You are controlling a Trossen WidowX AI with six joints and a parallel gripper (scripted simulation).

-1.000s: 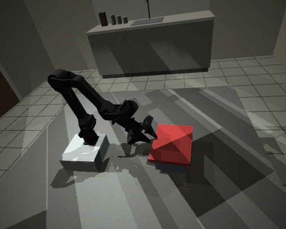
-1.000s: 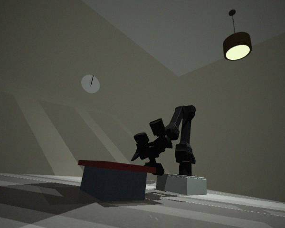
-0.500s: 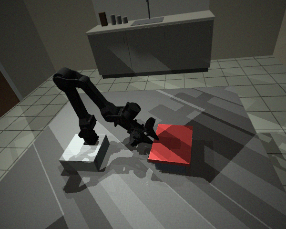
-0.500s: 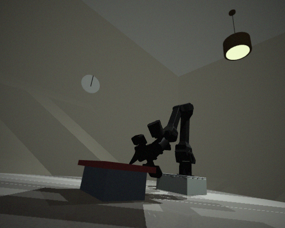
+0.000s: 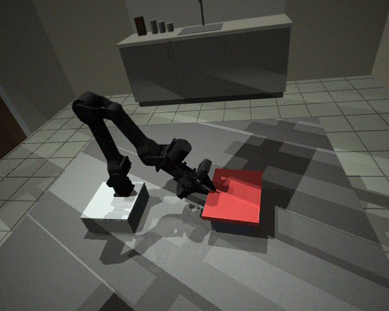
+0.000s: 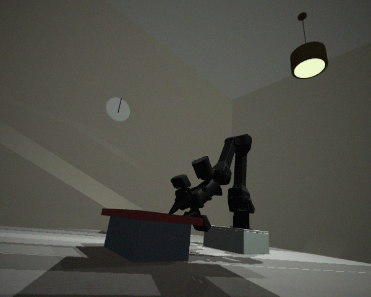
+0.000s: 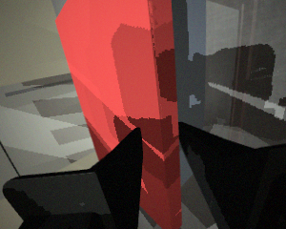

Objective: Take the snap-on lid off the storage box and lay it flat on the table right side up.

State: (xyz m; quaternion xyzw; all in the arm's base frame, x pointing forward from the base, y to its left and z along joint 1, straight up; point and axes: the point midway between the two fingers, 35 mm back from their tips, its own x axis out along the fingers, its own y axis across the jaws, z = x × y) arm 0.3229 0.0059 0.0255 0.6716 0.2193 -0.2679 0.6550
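Now: gripper tip 7 cm short of the red lid and 1 cm below it. The rest, counted from my gripper tip: storage box (7 cm ahead, 4 cm below).
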